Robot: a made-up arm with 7 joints. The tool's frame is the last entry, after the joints.
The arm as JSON. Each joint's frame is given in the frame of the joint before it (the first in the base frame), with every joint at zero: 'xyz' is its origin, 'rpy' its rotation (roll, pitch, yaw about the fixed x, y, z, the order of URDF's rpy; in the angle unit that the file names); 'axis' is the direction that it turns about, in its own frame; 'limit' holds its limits. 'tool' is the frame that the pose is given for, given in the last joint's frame.
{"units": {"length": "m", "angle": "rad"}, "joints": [
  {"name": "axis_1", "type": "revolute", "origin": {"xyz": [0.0, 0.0, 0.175], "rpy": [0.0, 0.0, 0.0]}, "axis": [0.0, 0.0, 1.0], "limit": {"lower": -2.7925, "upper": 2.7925}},
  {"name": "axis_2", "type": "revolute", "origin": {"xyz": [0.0, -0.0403, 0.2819], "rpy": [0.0, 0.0, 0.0]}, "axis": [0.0, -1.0, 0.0], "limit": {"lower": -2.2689, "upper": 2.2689}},
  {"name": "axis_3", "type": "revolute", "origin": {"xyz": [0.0, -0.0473, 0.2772], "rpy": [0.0, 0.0, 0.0]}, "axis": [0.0, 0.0, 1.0], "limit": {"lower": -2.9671, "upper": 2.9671}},
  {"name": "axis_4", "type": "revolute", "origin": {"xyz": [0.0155, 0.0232, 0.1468], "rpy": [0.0, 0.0, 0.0]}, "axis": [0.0, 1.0, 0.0], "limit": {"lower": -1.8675, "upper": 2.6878}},
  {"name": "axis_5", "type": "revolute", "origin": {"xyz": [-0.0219, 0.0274, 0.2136], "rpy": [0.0, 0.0, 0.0]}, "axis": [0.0, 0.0, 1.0], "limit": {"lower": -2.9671, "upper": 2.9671}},
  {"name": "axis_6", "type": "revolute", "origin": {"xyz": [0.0, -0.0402, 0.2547], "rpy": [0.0, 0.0, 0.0]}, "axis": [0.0, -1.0, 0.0], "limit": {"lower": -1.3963, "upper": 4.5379}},
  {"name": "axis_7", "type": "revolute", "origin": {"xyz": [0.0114, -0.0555, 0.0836], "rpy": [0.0, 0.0, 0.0]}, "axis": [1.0, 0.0, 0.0], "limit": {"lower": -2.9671, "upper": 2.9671}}
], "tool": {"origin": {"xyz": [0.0, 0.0, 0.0], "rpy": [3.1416, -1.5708, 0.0]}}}
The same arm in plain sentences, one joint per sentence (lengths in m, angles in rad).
The arm has seven revolute joints in a row. What follows holds with every joint at zero, and every direction is one of the base frame's.
The first joint lies 0.175 m along +z from the base frame's origin and rotates about +z, from -2.7925 to 2.7925 rad.
The second joint lies 0.0403 m along -y and 0.2819 m along +z from the first joint and rotates about -y, from -2.2689 to 2.2689 rad.
The third joint lies 0.0473 m along -y and 0.2772 m along +z from the second joint and rotates about +z, from -2.9671 to 2.9671 rad.
The fourth joint lies 0.0155 m along +x and 0.0232 m along +y and 0.1468 m along +z from the third joint and rotates about +y, from -1.8675 to 2.6878 rad.
The fifth joint lies 0.0219 m along -x and 0.0274 m along +y and 0.2136 m along +z from the fourth joint and rotates about +z, from -2.9671 to 2.9671 rad.
The sixth joint lies 0.0402 m along -y and 0.2547 m along +z from the fifth joint and rotates about -y, from -1.3963 to 4.5379 rad.
The seventh joint lies 0.0114 m along +x and 0.0555 m along -y and 0.0836 m along +z from the sixth joint and rotates about +x, from -2.9671 to 2.9671 rad.
The tool frame, which is the frame that the pose is given for, lies at the same point as the seventh joint; its axes are the base frame's turned by roll -3.1416, pitch -1.5708 and yaw 0 rad (as in URDF: about the fixed x, then y, then z).

